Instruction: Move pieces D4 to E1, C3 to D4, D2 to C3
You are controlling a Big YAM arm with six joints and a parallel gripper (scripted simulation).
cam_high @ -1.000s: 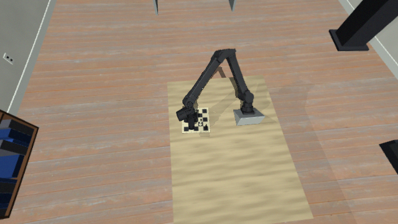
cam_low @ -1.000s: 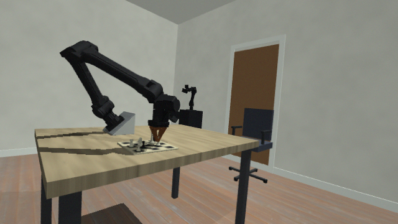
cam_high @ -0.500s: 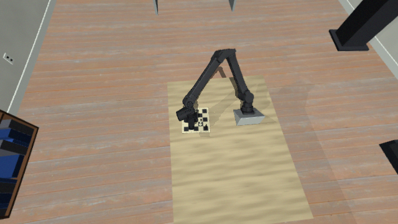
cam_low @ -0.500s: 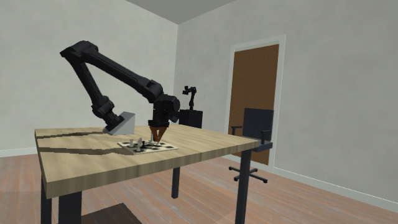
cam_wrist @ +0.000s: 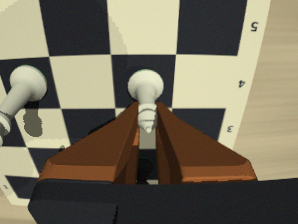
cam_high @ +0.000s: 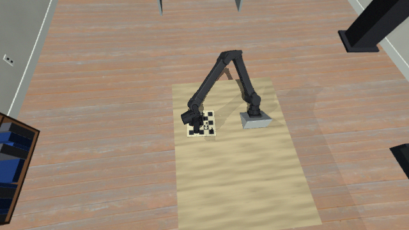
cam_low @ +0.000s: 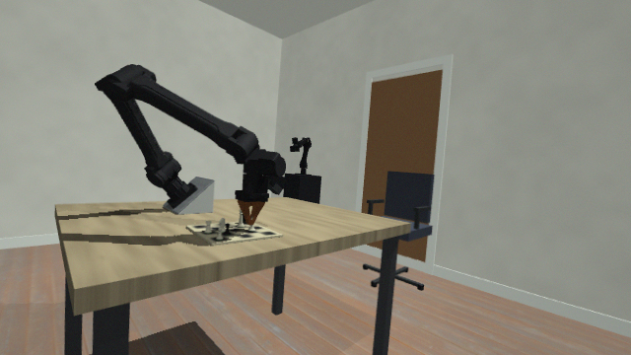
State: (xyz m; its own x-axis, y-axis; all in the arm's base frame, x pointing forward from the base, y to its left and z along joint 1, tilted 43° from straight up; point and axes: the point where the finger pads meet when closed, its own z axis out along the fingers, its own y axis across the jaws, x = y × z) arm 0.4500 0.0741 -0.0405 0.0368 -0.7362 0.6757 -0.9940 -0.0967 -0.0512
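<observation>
Right now my hand is 7 cm to the left of the black pawn and 2 cm above it. Round my hand: small chessboard (4 cm behind, 3 cm to the right, 3 cm below).
</observation>
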